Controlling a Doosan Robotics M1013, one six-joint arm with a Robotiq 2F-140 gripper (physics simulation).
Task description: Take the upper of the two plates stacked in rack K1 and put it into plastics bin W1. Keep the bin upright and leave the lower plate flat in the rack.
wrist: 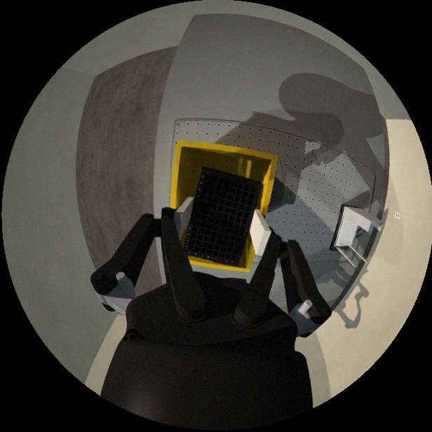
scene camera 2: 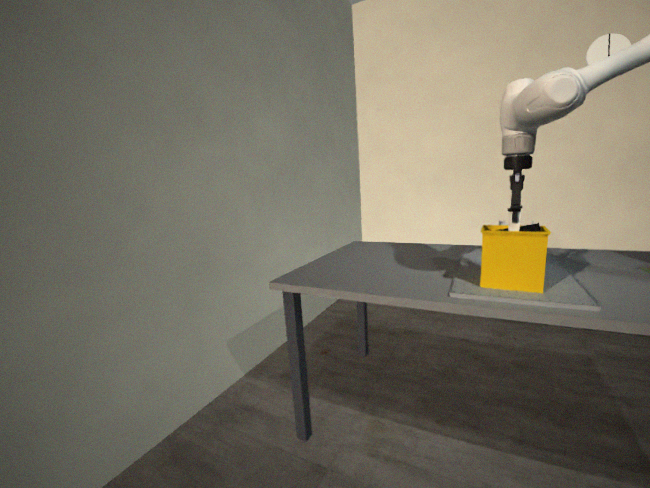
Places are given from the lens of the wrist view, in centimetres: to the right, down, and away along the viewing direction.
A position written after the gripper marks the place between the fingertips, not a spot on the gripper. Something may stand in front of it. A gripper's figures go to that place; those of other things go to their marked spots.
gripper [wrist: 222, 212]: 1, 0, 22
yellow plastics bin W1 [wrist: 190, 157]: -4, -9, 24
black gridded plate [wrist: 224, 203]: 1, -2, 21
The marked spots on the black gridded plate and the yellow plastics bin W1 are 10 cm apart.
